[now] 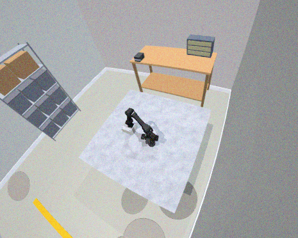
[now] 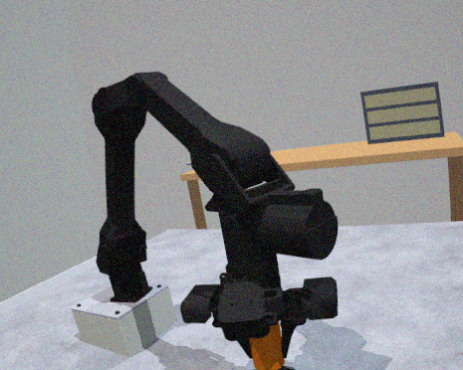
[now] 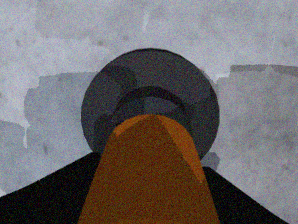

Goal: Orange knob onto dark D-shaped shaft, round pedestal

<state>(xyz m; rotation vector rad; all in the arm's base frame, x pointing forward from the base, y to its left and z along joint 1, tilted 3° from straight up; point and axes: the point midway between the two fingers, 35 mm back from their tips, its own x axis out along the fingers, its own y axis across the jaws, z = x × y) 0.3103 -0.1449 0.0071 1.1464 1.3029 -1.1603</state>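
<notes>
My gripper tip is 2 cm below the orange knob. The rest, counted from my gripper tip: round dark pedestal (4 cm below).
</notes>
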